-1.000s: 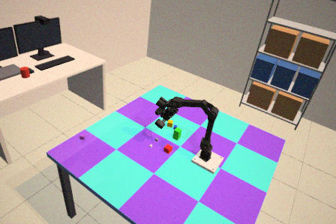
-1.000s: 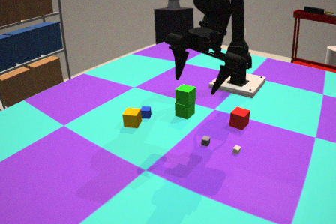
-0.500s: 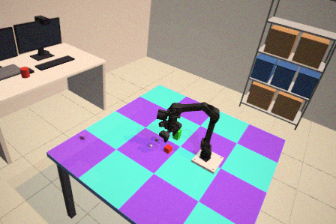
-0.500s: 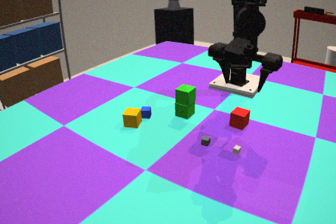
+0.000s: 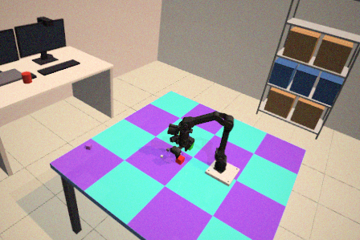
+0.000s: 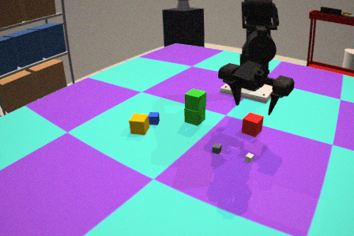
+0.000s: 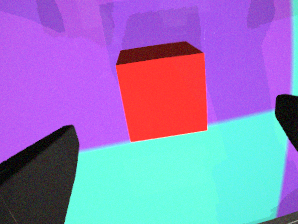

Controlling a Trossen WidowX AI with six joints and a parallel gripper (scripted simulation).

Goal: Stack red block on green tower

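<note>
Right now my gripper tip is 4 cm above the red block. From my gripper tip the other things lie so: grey cube (13 cm ahead, 5 cm below, 2 cm to the right); then blue cube (23 cm to the right, 14 cm ahead, 5 cm below); then pale cube (11 cm ahead, 6 cm to the left, 6 cm below).
</note>
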